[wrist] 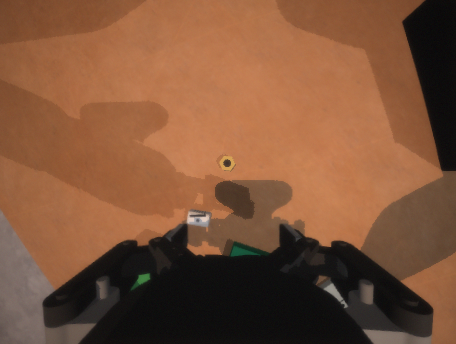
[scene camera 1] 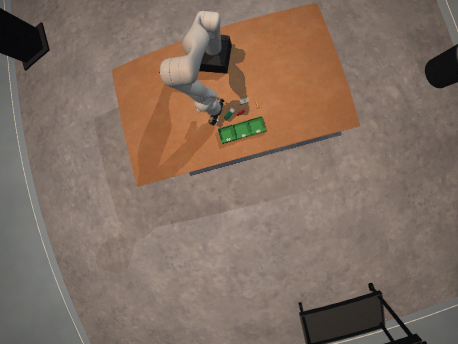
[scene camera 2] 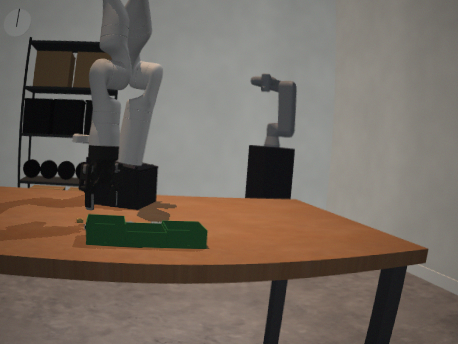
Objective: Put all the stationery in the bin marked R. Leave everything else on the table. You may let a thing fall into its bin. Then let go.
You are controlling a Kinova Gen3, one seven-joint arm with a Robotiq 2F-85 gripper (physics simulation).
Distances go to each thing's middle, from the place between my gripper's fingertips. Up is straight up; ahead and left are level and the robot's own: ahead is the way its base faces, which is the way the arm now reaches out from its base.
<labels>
Now: hand 13 cm short of the green three-part bin (scene camera 2: pixel 103 230), 8 cm to the right of it and 2 cm above it.
</labels>
